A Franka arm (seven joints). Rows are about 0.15 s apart.
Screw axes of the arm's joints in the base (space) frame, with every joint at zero. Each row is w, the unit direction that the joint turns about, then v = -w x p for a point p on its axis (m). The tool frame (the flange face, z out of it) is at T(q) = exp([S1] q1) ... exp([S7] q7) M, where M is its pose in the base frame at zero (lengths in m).
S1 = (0, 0, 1, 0, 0, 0)
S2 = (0, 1, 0, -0.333, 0, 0)
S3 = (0, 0, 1, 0, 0, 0)
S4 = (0, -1, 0, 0.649, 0, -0.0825)
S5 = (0, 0, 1, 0, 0, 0)
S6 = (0, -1, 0, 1.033, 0, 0)
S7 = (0, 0, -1, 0, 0.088, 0)
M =
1 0 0 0.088
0 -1 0 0
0 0 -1 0.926
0 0 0 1
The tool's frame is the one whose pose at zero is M.
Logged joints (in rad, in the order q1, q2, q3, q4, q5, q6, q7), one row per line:
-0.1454, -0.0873, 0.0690, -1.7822, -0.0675, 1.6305, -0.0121
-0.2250, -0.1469, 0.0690, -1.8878, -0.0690, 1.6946, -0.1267
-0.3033, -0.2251, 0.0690, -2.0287, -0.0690, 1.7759, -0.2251
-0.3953, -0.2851, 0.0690, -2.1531, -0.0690, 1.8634, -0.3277
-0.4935, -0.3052, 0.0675, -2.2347, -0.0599, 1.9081, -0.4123
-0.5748, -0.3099, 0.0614, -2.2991, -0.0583, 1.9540, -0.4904
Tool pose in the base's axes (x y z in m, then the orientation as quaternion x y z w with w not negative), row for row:
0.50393, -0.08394, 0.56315, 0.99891, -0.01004, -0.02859, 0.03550
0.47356, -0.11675, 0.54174, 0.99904, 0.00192, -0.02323, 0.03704
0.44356, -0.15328, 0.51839, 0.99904, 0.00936, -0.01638, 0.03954
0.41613, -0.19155, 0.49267, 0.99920, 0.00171, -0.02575, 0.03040
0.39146, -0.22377, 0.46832, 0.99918, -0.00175, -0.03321, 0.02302
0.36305, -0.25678, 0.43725, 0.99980, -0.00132, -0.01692, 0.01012
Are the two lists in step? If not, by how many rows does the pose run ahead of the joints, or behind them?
The pose runs 1 row ahead of the joints: the pose in row i belongs to the joints in row i + 1.
